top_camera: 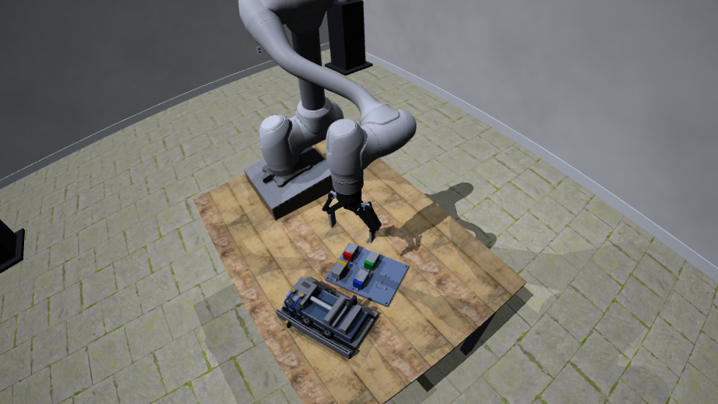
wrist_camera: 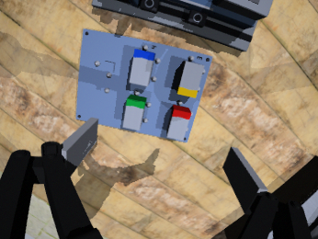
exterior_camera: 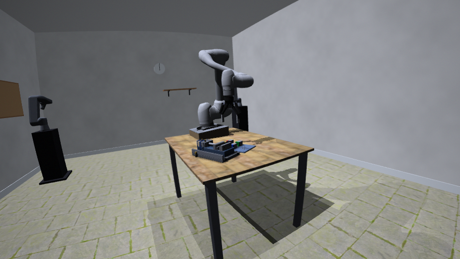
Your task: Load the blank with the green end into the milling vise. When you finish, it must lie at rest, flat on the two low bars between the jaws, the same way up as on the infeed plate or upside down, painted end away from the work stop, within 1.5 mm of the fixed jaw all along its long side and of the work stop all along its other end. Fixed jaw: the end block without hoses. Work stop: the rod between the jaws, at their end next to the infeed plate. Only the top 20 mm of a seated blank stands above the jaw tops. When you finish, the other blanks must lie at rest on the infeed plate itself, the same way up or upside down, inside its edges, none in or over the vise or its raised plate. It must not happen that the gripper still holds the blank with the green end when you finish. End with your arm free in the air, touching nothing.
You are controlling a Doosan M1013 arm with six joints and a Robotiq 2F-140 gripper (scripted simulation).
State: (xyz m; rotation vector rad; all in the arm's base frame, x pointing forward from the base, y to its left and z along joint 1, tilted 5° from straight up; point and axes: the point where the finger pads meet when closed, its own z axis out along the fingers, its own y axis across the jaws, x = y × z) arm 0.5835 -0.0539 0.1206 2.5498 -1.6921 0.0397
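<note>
My gripper is now 19 cm above the red-ended blank, 5 cm past it and 2 cm to the right of it. From my hand the other things lie so: yellow-ended blank: 19 cm below, 6 cm to the right, 1 cm behind; then blue-ended blank: 19 cm below, 7 cm ahead, 3 cm to the right; then work stop rod: 15 cm ahead, 14 cm to the right, 12 cm below.
</note>
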